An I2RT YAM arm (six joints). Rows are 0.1 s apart.
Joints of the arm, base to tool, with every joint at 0 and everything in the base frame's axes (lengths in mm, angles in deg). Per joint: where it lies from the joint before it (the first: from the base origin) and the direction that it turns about. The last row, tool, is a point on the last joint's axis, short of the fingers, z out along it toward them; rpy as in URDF.
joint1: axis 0 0 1 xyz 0 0 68
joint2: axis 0 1 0 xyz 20 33.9 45.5
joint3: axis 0 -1 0 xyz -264 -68.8 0
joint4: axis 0 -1 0 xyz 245 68.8 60
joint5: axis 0 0 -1 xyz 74 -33.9 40.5
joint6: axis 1 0 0 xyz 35.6 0 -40.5
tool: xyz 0 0 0 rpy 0 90 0
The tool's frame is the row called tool.
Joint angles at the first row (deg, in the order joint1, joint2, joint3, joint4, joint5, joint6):
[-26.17, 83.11, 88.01, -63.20, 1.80, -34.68]
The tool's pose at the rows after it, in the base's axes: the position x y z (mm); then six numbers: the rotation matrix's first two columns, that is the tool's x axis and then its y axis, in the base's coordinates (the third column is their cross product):
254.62 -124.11 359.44 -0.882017 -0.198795 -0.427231 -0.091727 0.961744 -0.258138
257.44 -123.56 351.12 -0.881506 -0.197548 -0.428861 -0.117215 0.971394 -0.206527
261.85 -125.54 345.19 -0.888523 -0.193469 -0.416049 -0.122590 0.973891 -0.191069
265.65 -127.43 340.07 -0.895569 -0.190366 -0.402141 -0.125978 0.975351 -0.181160
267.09 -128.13 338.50 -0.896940 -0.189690 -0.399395 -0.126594 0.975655 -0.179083
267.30 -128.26 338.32 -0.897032 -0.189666 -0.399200 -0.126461 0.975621 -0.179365
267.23 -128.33 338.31 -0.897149 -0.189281 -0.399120 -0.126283 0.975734 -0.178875
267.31 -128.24 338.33 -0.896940 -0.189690 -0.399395 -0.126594 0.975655 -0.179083
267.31 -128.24 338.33 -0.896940 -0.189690 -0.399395 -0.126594 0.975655 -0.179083
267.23 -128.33 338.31 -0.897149 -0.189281 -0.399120 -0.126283 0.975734 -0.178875
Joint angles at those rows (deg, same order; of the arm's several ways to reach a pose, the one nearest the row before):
[-26.24, 83.26, 87.70, -64.55, -2.02, -34.66]
[-26.24, 83.96, 86.72, -64.71, -4.82, -34.68]
[-26.24, 85.15, 86.63, -64.69, -5.10, -34.65]
[-26.24, 86.22, 86.63, -64.71, -5.08, -34.68]
[-26.24, 86.56, 86.63, -64.58, -5.08, -34.67]
[-26.24, 86.61, 86.63, -64.53, -5.06, -34.68]
[-26.26, 86.61, 86.63, -64.56, -5.08, -34.68]
[-26.24, 86.61, 86.63, -64.53, -5.08, -34.68]
[-26.24, 86.61, 86.63, -64.53, -5.08, -34.68]
[-26.26, 86.61, 86.63, -64.56, -5.08, -34.68]

